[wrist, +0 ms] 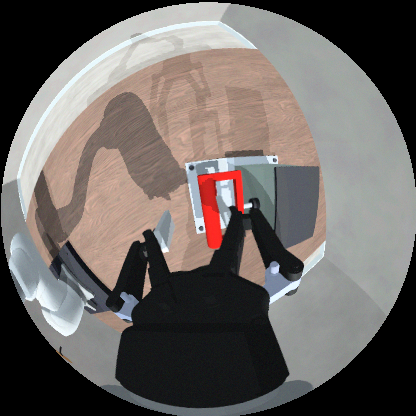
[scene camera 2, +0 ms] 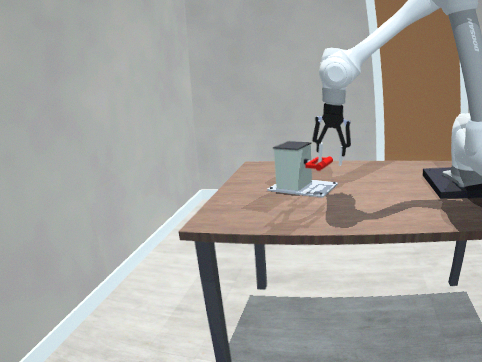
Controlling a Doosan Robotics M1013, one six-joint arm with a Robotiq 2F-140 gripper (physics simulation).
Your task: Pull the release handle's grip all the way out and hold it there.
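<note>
The release handle's red grip [scene camera 2: 327,161] [wrist: 212,220] is a rectangular loop with a thick outer bar. It stands out a short way from the pale green housing [scene camera 2: 291,170] [wrist: 262,185], joined by a short stem with a dark collar [wrist: 255,204]. My gripper [scene camera 2: 330,158] [wrist: 193,211] points down, partly open and empty. The outer bar lies between the spread fingers, unclamped. The housing-side fingertip shows at the loop's opening; the other finger is on the robot-base side, apart from the bar. The black finger links hide part of the loop and stem in the wrist view.
The housing has a dark top [scene camera 2: 292,145] [wrist: 297,205] and stands on a light base plate [scene camera 2: 328,188] [wrist: 194,195] with corner bolts, on the wooden table [scene camera 2: 225,220] [wrist: 285,110]. The robot's base [scene camera 2: 465,150] [wrist: 65,307] stands at the table's other side. Grey walls rise behind.
</note>
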